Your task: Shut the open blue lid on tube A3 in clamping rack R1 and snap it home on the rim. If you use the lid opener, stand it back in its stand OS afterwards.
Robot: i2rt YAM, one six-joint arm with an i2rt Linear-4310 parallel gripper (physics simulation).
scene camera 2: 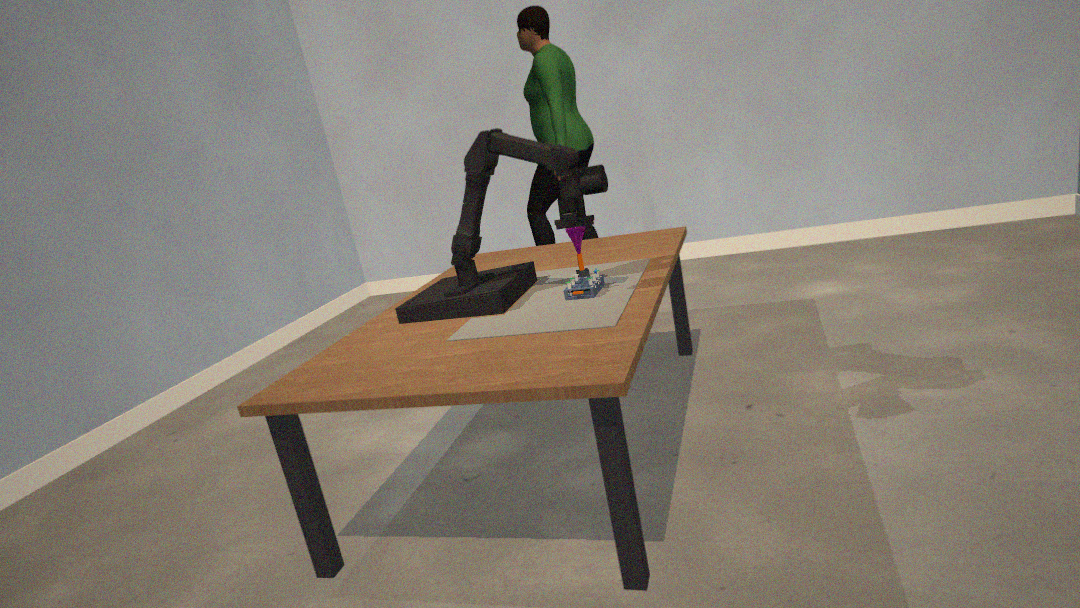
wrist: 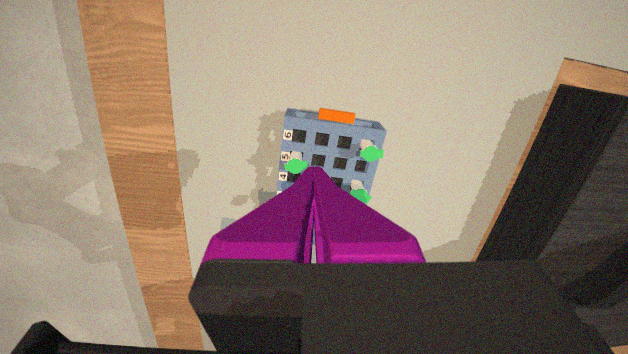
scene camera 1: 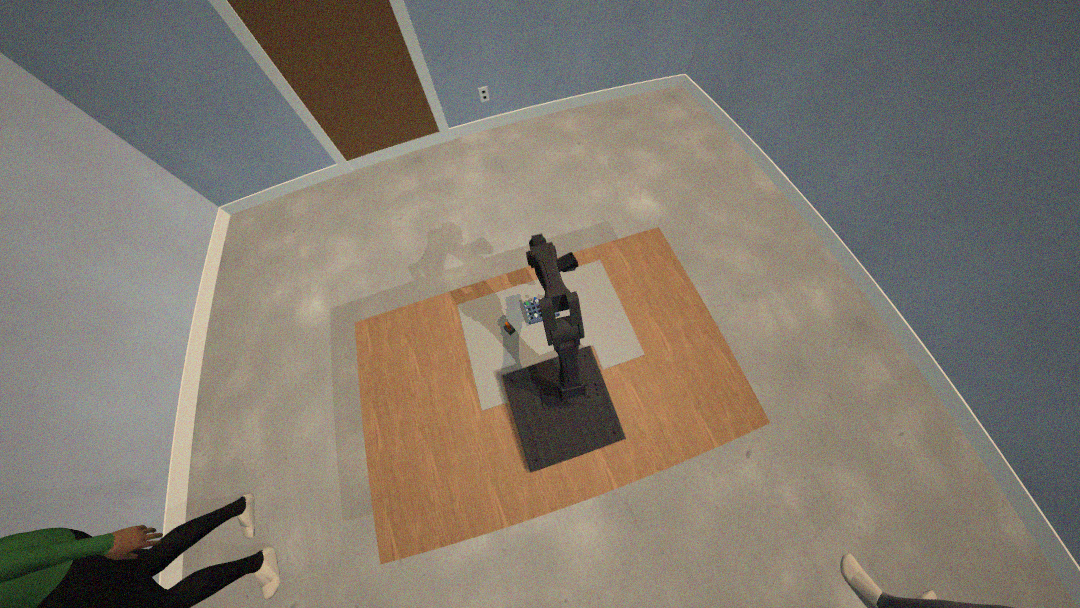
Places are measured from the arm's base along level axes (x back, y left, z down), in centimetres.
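Pixels of known places: gripper, fingertip midpoint: [scene camera 2: 579, 253] [wrist: 314, 177]; arm's base at its link origin: [scene camera 2: 470, 285] [scene camera 1: 570, 394].
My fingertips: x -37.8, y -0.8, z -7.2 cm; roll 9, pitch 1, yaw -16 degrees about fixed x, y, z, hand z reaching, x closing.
Note:
Ahead of a thing's pixels: the offset from my fingertips to its middle. "spot": to the spot under its first point. Level surfaces: height alone.
Rack R1 @[dx +2.7, dy +5.4, dz +9.6 cm] [scene camera 1: 535, 319] [scene camera 2: 594, 292] [wrist: 372, 134] is blue and stands on the grey mat. Its rows 4 to 6 show in the wrist view; the lower rows are hidden behind the fingers, so tube A3 and its blue lid cannot be seen there. My gripper [scene camera 2: 579, 252] [wrist: 314, 177] is shut and empty, magenta fingertips together, pointing down above the rack. The orange lid opener @[dx +8.7, dy +19.6, dz +8.3 cm] [scene camera 1: 507, 324] [scene camera 2: 580, 262] stands upright in its dark stand OS @[dx +8.7, dy +19.6, dz +11.2 cm] [scene camera 1: 511, 330] beside the rack. In scene camera 2 its handle lines up below the fingertips.
Tubes with green lids [wrist: 371, 153] [wrist: 296, 166] [wrist: 359, 195] stand in the rack. An orange clamp piece @[spot: dx +1.7, dy -1.2, dz +10.7 cm] [scene camera 2: 578, 292] [wrist: 337, 115] is at its end. The black robot base [scene camera 1: 563, 422] [scene camera 2: 468, 294] [wrist: 545, 175] is beside the mat @[dz +12.9 cm] [scene camera 1: 491, 385] [scene camera 2: 529, 320] [wrist: 240, 60].

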